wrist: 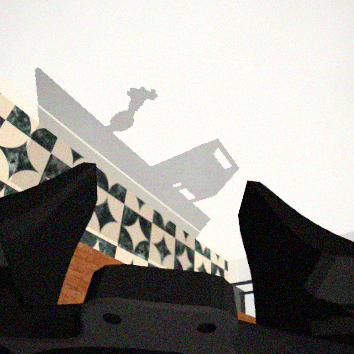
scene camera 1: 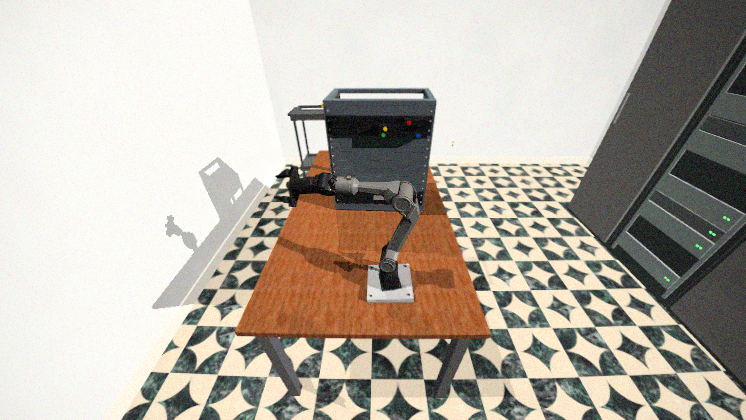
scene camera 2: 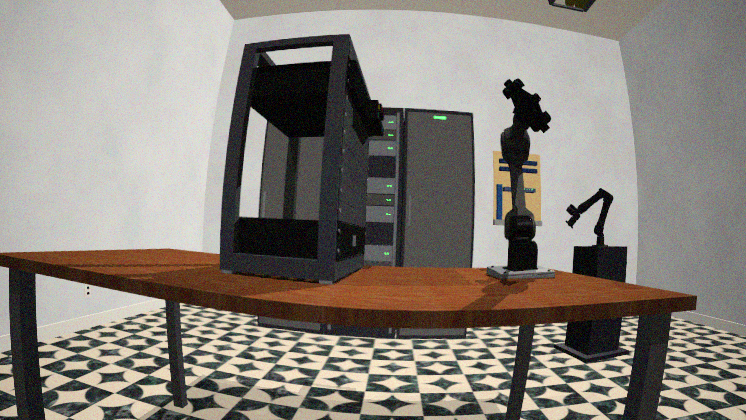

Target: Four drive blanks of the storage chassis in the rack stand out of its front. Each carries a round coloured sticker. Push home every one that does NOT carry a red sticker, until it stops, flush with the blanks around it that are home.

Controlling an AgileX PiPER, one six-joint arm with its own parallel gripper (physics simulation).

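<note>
The rack stands on the table, with the dark storage chassis in its upper part. Four stickers show on the chassis front: red highest, yellow left of it, green just below yellow, and blue at the right. Dark blanks stand out of the front in the side view; their outlines partly merge. My gripper is open and empty, left of and in front of the rack, pointing at the left wall, apart from the blanks.
The arm's base plate is fixed on the wooden table. A grey cart stands behind the table at the left. Tall server cabinets stand to the right. Another small arm stands on a black pedestal.
</note>
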